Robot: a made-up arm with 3 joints.
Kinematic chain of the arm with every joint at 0, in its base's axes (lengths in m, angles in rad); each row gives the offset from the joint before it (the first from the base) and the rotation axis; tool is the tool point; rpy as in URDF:
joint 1: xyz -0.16 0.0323 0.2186 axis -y
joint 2: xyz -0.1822 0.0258 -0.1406 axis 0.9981 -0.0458 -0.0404
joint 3: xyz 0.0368 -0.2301 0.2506 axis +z
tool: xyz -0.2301 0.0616 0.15 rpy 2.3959 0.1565 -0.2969
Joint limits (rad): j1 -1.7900..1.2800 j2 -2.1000..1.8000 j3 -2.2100..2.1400
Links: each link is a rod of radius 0.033 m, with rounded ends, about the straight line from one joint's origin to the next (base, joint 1, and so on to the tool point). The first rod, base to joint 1, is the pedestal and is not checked.
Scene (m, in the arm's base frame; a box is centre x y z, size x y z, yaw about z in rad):
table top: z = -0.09
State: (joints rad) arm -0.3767 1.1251 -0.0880
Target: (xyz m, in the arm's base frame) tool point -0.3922 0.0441 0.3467
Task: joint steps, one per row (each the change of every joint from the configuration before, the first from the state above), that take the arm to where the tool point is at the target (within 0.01 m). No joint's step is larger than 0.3 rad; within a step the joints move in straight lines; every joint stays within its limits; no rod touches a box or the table.
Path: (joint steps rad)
1: 0.2074 -0.1862 -0.2704
2: 0.2073 -0.1862 -0.2705
3: 0.2074 -0.1862 -0.2704
4: 0.2074 -0.1863 -0.2705
5: 0.2073 -0.1862 -0.2704
6: 0.2074 -0.1862 -0.2705

